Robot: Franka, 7 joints.
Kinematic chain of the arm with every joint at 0, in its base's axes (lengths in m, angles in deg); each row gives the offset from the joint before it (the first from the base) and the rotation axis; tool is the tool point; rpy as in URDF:
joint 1: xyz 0 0 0.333 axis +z
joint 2: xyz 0 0 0 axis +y
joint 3: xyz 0 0 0.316 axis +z
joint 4: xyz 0.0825 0 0 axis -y
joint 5: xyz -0.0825 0 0.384 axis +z
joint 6: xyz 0 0 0 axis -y
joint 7: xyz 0.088 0 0 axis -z
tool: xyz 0 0 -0.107 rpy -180 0 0
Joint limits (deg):
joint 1: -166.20..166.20
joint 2: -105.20..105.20
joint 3: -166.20..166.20
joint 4: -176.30..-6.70
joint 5: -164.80..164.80
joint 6: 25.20..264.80
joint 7: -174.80..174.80
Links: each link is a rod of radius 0.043 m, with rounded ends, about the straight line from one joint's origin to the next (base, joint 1, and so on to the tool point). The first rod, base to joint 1, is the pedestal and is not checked.
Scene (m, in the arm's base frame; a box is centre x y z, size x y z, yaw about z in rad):
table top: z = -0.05
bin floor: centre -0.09 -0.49 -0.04 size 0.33 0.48 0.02 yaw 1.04
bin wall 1: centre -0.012 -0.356 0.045 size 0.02 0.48 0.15 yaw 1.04
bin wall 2: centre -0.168 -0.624 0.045 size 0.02 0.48 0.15 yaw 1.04
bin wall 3: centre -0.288 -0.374 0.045 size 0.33 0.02 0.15 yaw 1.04
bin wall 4: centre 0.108 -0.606 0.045 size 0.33 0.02 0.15 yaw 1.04
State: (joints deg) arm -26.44 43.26 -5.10 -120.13 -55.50 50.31 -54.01
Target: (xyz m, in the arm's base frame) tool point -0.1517 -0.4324 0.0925
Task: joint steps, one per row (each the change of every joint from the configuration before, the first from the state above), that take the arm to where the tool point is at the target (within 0.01 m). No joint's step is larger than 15 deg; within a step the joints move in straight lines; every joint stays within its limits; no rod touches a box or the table.
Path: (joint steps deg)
1: 10.36 -5.42 13.72 -0.03 2.45 2.53 0.00
2: 10.37 -5.42 13.73 -0.03 2.45 2.52 0.00
3: 10.36 -5.42 13.72 -0.04 2.45 2.53 0.00
4: 10.37 -5.42 13.73 -0.03 2.45 2.53 0.00
5: 10.36 -5.42 13.72 -0.03 2.45 2.52 0.00
6: 10.36 -5.42 13.73 -0.03 2.46 2.53 0.00
7: 10.37 -5.42 13.72 -0.03 2.45 2.53 0.00
8: 10.36 -5.42 13.73 -0.04 2.45 2.52 0.00
9: 10.37 -5.42 13.72 -0.03 2.45 2.53 0.00
10: 10.36 -5.42 13.73 -0.03 2.45 2.52 0.00
11: 10.36 -5.43 13.72 -0.03 2.45 2.53 0.00
12: 10.37 -5.42 13.73 -0.03 2.45 2.53 0.00
13: -0.69 -10.32 1.27 2.44 -0.34 5.33 0.00
14: -0.70 -10.33 1.27 2.45 -0.34 5.34 0.00

